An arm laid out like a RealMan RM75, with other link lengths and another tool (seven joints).
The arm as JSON. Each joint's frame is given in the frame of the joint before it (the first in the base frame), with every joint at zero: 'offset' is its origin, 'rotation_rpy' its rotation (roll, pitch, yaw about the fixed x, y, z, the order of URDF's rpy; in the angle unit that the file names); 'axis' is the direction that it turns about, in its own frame. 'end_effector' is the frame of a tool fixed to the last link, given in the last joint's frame.
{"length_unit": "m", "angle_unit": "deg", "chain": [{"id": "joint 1", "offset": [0.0, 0.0, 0.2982], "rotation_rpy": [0.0, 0.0, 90.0], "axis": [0.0, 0.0, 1.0]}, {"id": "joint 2", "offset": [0.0, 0.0, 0.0], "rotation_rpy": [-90.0, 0.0, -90.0], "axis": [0.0, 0.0, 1.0]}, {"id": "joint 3", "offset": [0.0, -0.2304, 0.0], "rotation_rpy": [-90.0, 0.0, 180.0], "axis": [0.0, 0.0, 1.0]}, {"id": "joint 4", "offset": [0.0, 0.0, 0.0], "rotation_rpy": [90.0, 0.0, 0.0], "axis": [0.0, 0.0, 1.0]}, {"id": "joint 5", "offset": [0.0, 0.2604, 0.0], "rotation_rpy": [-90.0, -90.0, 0.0], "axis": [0.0, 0.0, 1.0]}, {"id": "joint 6", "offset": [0.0, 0.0, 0.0], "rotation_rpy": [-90.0, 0.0, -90.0], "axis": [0.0, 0.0, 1.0]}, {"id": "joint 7", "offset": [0.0, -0.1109, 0.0], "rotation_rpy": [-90.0, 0.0, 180.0], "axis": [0.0, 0.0, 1.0]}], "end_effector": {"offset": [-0.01, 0.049, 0.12], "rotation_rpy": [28.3, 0.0, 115.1]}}
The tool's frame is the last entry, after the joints.
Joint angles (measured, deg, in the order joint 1, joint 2, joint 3, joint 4, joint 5, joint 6, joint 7), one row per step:
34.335, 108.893, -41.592, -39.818, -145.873, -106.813, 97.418
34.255, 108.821, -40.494, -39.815, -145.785, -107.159, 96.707
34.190, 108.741, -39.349, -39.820, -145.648, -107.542, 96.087
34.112, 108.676, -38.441, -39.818, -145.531, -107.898, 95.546
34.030, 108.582, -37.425, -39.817, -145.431, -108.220, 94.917
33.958, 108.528, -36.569, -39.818, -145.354, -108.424, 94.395
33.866, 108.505, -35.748, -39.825, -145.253, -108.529, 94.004
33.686, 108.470, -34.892, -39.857, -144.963, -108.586, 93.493
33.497, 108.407, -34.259, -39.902, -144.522, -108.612, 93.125
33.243, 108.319, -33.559, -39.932, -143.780, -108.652, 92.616
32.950, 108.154, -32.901, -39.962, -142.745, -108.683, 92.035
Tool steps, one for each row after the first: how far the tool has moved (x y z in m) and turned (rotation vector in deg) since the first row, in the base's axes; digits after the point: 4 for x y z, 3 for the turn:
-0.0011, 0.0007, 0.0019, 0.623, 0.866, 0.256
-0.0025, 0.0015, 0.0040, 1.302, 1.789, 0.444
-0.0035, 0.0019, 0.0056, 1.806, 2.559, 0.618
-0.0045, 0.0026, 0.0077, 2.442, 3.332, 0.851
-0.0051, 0.0033, 0.0094, 3.025, 3.954, 1.045
-0.0055, 0.0041, 0.0108, 3.669, 4.527, 1.116
-0.0059, 0.0052, 0.0125, 4.514, 5.220, 1.277
-0.0065, 0.0064, 0.0142, 5.317, 5.850, 1.405
-0.0077, 0.0080, 0.0163, 6.347, 6.745, 1.663
-0.0093, 0.0103, 0.0191, 7.573, 7.765, 2.056

